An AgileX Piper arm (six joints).
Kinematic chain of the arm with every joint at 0, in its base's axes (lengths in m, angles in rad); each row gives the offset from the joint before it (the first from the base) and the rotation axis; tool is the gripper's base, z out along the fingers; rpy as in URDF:
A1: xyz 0 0 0.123 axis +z
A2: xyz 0 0 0 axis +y
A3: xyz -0.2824 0 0.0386 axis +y
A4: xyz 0.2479 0 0.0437 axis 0.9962 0 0.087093
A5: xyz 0 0 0 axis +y
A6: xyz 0.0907 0 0.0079 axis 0.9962 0 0.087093
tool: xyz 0 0 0 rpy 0 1.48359 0
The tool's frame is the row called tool.
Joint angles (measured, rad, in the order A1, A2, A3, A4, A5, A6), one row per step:
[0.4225 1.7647 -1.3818 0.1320 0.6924 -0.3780]
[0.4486 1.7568 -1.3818 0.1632 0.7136 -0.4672]
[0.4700 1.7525 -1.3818 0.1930 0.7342 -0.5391]
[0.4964 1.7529 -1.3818 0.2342 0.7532 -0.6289]
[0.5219 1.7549 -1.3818 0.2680 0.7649 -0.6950]
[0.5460 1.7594 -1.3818 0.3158 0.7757 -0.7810]
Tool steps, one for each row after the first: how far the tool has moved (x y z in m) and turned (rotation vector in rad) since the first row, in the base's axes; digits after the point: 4 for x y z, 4 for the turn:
[-0.0077 0.0098 0.0023 -0.0183 -0.0034 0.0943]
[-0.0144 0.0179 0.0033 -0.0293 -0.0008 0.1710]
[-0.0218 0.0286 0.0028 -0.0373 0.0010 0.2653]
[-0.0284 0.0386 0.0020 -0.0385 0.0014 0.3399]
[-0.0350 0.0490 0.0007 -0.0342 -0.0012 0.4259]

